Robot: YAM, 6 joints.
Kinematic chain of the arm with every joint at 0, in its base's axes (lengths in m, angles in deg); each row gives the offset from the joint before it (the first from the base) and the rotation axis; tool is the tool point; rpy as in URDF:
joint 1: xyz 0 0 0.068 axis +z
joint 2: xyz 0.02 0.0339 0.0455 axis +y
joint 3: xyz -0.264 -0.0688 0 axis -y
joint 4: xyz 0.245 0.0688 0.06 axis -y
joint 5: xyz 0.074 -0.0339 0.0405 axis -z
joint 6: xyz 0.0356 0 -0.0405 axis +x
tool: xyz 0 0 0 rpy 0 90 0
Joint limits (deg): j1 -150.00..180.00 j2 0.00..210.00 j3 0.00..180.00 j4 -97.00..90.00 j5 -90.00..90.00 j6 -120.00..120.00
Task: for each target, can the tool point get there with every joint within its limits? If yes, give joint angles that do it. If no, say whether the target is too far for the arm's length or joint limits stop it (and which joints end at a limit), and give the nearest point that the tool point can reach.
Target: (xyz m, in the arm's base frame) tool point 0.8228 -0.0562 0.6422
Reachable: no: too far | nearest point 0.5418 -0.0370 0.4571 | short by 0.337 m
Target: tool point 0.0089 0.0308 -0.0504
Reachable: yes | joints -47.64 188.87 31.09 -37.20 -50.17 33.53
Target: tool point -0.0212 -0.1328 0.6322
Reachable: yes | joints 74.12 59.27 159.94 -64.75 26.58 78.41
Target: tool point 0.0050 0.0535 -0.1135
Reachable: yes | joints 63.02 172.56 34.23 -10.58 -33.87 73.44
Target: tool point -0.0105 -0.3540 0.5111
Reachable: yes | joints 82.76 37.36 164.21 -59.53 73.98 69.33
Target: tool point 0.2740 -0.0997 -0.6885
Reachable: no: too far | nearest point 0.2554 -0.0929 -0.3796 | short by 0.310 m
